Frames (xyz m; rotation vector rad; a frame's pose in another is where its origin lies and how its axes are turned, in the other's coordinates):
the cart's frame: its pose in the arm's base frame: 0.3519 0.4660 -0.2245 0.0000 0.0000 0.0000
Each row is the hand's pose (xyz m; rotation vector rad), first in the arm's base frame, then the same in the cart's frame.
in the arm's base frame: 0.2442 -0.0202 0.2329 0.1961 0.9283 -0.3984
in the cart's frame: -0.1077 -0.4862 0.4574 0.1961 0.9283 -0.3984
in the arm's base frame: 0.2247 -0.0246 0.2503 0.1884 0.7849 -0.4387
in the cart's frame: -0.1272 -0.4906 0.4748 0.1884 0.7849 -0.4387
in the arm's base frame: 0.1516 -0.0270 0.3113 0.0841 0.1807 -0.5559
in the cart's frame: -0.2003 -0.4930 0.5358 0.0841 0.1807 -0.5559
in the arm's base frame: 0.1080 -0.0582 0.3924 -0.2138 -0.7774 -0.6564
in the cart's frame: -0.2439 -0.5242 0.6169 -0.2138 -0.7774 -0.6564
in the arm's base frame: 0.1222 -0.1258 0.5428 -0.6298 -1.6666 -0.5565
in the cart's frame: -0.2297 -0.5918 0.7673 -0.6298 -1.6666 -0.5565
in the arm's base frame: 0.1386 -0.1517 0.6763 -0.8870 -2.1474 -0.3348
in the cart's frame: -0.2133 -0.6177 0.9008 -0.8870 -2.1474 -0.3348
